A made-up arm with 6 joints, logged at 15 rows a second.
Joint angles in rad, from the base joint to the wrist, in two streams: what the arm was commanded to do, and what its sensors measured. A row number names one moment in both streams.
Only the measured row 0 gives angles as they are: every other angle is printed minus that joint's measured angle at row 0.
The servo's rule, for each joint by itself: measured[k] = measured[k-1] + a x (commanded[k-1-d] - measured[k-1]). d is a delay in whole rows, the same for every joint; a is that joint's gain. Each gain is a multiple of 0.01, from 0.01 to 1. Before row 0 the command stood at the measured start. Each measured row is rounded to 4 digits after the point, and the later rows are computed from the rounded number. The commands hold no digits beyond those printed.
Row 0, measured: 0.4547, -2.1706, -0.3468, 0.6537, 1.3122, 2.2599
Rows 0 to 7, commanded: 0.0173, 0.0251, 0.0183, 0.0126, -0.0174, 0.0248; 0.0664, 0.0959, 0.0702, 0.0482, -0.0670, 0.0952; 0.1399, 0.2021, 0.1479, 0.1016, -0.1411, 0.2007; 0.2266, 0.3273, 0.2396, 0.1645, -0.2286, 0.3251; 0.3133, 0.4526, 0.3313, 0.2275, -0.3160, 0.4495; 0.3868, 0.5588, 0.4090, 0.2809, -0.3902, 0.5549; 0.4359, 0.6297, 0.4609, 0.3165, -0.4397, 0.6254; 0.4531, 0.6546, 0.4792, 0.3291, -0.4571, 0.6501
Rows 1 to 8, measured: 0.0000, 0.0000, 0.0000, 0.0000, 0.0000, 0.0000; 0.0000, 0.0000, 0.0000, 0.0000, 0.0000, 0.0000; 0.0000, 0.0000, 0.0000, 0.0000, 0.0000, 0.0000; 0.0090, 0.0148, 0.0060, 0.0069, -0.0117, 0.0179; 0.0388, 0.0626, 0.0272, 0.0296, -0.0488, 0.0736; 0.0914, 0.1449, 0.0670, 0.0692, -0.1106, 0.1651; 0.1617, 0.2525, 0.1240, 0.1216, -0.1897, 0.2803; 0.2405, 0.3706, 0.1924, 0.1798, -0.2743, 0.4021
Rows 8 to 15, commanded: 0.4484, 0.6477, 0.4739, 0.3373, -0.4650, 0.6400; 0.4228, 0.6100, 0.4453, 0.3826, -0.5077, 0.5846; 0.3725, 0.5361, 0.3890, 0.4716, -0.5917, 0.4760; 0.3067, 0.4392, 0.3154, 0.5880, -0.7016, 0.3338; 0.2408, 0.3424, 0.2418, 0.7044, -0.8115, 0.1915; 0.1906, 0.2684, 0.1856, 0.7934, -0.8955, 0.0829; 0.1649, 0.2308, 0.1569, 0.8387, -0.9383, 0.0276; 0.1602, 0.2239, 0.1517, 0.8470, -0.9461, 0.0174
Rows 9 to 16, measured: 0.3166, 0.4816, 0.2639, 0.2354, -0.3520, 0.5121; 0.3786, 0.5690, 0.3289, 0.2800, -0.4108, 0.5937; 0.4173, 0.6195, 0.3785, 0.3070, -0.4418, 0.6343; 0.4335, 0.6361, 0.4100, 0.3237, -0.4573, 0.6384; 0.4279, 0.6207, 0.4216, 0.3561, -0.4911, 0.5997; 0.3991, 0.5708, 0.4108, 0.4196, -0.5585, 0.5106; 0.3511, 0.4932, 0.3793, 0.5122, -0.6544, 0.3833; 0.2937, 0.4042, 0.3339, 0.6179, -0.7597, 0.2452
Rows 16 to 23, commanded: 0.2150, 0.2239, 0.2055, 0.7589, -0.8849, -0.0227; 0.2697, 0.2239, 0.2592, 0.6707, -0.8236, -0.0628; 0.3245, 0.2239, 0.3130, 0.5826, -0.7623, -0.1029; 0.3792, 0.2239, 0.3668, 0.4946, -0.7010, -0.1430; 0.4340, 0.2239, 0.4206, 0.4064, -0.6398, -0.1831; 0.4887, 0.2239, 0.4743, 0.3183, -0.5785, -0.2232; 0.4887, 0.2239, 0.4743, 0.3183, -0.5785, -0.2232; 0.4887, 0.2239, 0.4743, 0.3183, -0.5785, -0.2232
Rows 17 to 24, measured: 0.2401, 0.3241, 0.2850, 0.7144, -0.8507, 0.1283; 0.2010, 0.2691, 0.2427, 0.7828, -0.9094, 0.0558; 0.1798, 0.2424, 0.2127, 0.8181, -0.9340, 0.0282; 0.1981, 0.2315, 0.2103, 0.7855, -0.9011, -0.0084; 0.2353, 0.2270, 0.2264, 0.7224, -0.8492, -0.0476; 0.2817, 0.2252, 0.2550, 0.6455, -0.7910, -0.0874; 0.3324, 0.2244, 0.2919, 0.5625, -0.7307, -0.1274; 0.3852, 0.2241, 0.3344, 0.4766, -0.6698, -0.1675
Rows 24 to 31, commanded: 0.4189, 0.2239, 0.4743, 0.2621, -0.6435, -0.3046; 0.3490, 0.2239, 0.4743, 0.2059, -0.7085, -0.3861; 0.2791, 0.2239, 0.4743, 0.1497, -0.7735, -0.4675; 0.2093, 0.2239, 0.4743, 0.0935, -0.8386, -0.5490; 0.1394, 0.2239, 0.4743, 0.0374, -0.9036, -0.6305; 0.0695, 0.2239, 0.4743, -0.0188, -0.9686, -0.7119; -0.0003, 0.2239, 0.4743, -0.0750, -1.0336, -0.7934; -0.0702, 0.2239, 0.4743, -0.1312, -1.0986, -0.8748
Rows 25 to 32, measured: 0.4390, 0.2240, 0.3806, 0.3895, -0.6086, -0.2076; 0.4648, 0.2239, 0.4115, 0.3503, -0.5884, -0.2188; 0.4772, 0.2239, 0.4322, 0.3327, -0.5818, -0.2220; 0.4469, 0.2239, 0.4461, 0.2939, -0.6231, -0.2815; 0.3960, 0.2239, 0.4554, 0.2455, -0.6803, -0.3568; 0.3352, 0.2239, 0.4616, 0.1928, -0.7427, -0.4365; 0.2697, 0.2239, 0.4658, 0.1382, -0.8070, -0.5175; 0.2019, 0.2239, 0.4686, 0.0828, -0.8717, -0.5989
